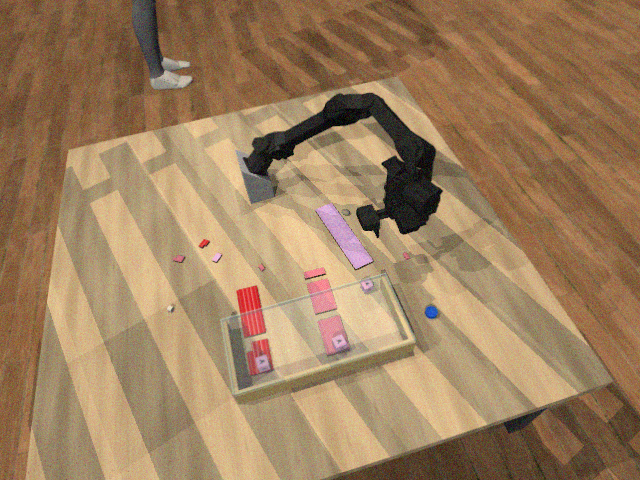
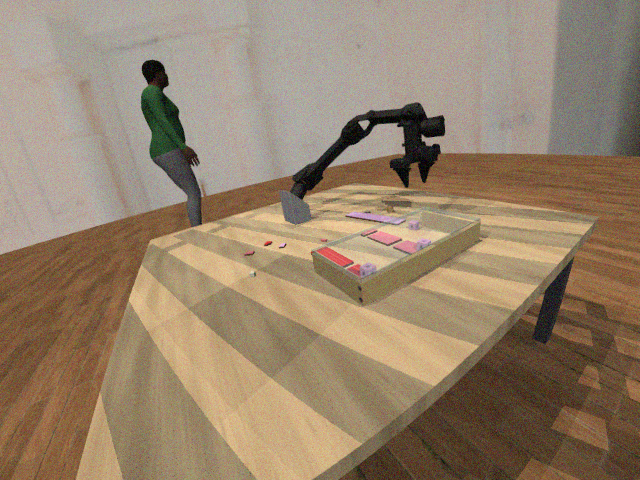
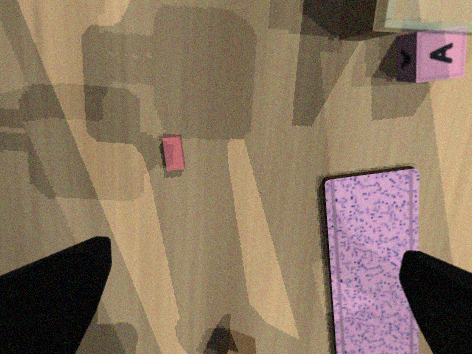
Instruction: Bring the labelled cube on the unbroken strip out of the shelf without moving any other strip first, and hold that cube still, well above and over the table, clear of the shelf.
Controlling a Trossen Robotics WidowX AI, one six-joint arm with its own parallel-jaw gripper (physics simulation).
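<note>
The speckled purple strip [image 1: 343, 235] [image 2: 375, 218] [image 3: 372, 260] is in one piece and lies flat on the table outside the shelf [image 1: 330, 370] [image 2: 423, 262]. A purple cube marked A [image 1: 367, 285] [image 2: 414, 225] [image 3: 440, 56] stands apart from its end, at the glass edge of the shelf mouth. Two cubes [image 1: 262, 362] [image 1: 339, 341] sit inside on a short red piece and a pink piece, each separated by a gap from other pieces of its colour. My gripper [image 2: 415, 183] [image 3: 257, 257] is open and empty, high above the table beside the purple strip.
The shelf has wooden walls and a glass top. Small red, pink and purple chips lie left of it. A pink chip [image 1: 406, 255] [image 3: 173, 153] lies below my gripper's area. A blue disc [image 1: 431, 312] lies right of the shelf. A person [image 2: 166, 129] stands beyond the table.
</note>
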